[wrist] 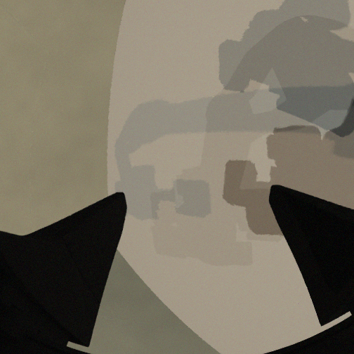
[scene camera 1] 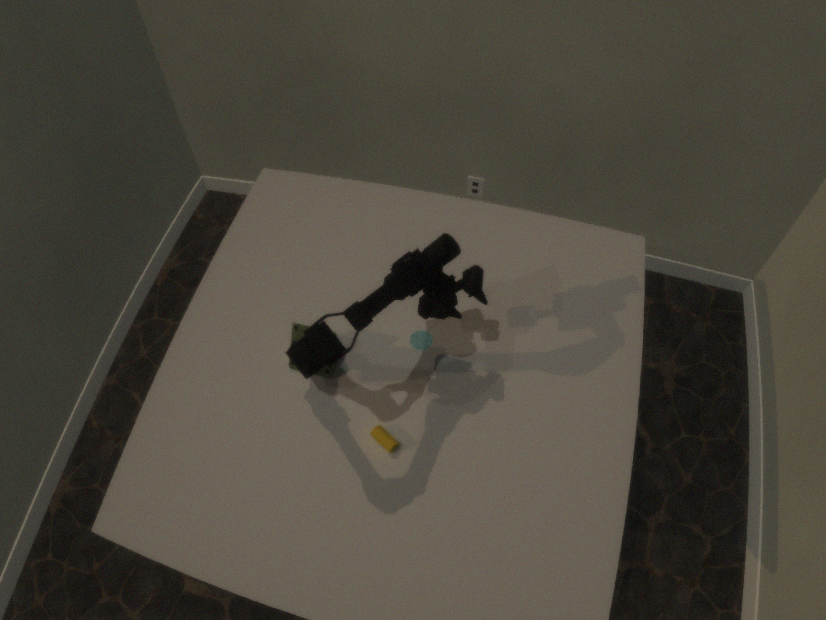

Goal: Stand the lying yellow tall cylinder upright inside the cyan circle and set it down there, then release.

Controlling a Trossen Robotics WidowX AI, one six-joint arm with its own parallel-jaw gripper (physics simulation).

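Frame: origin at the arm's base, x right, y ahead, z up, level; metres.
Seen in the pictures: gripper, fingertip midpoint: (scene camera 1: 473, 310).
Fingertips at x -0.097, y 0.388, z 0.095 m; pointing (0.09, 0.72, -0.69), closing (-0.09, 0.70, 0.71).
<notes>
Offsets run from my fingertips to a thing's top centre. "pt": to the spot under its first point. Level surfaces: height alone.
The yellow tall cylinder @(dx +0.297, dy -0.187, dz -0.119 m) (scene camera 1: 384, 438) lies on its side on the table, toward the front in the scene view. The cyan circle @(pt dx +0.007, dy -0.128, dz -0.151 m) (scene camera 1: 421, 339) is a flat disc on the table, farther back and a little to the right of the cylinder. My gripper (scene camera 1: 473, 309) (wrist: 199, 197) is open, with its fingers wide apart and no object between them. It hangs above the table, behind and to the right of the circle, well away from the cylinder. Neither the cylinder nor the circle shows in the wrist view.
The arm's base (scene camera 1: 315, 349) stands on the left part of the white table @(dz -0.152 m) (scene camera 1: 266, 467). Shadows of the arm fall across the table around the circle and to the right. A wall with an outlet (scene camera 1: 474, 186) rises behind the table's back edge.
</notes>
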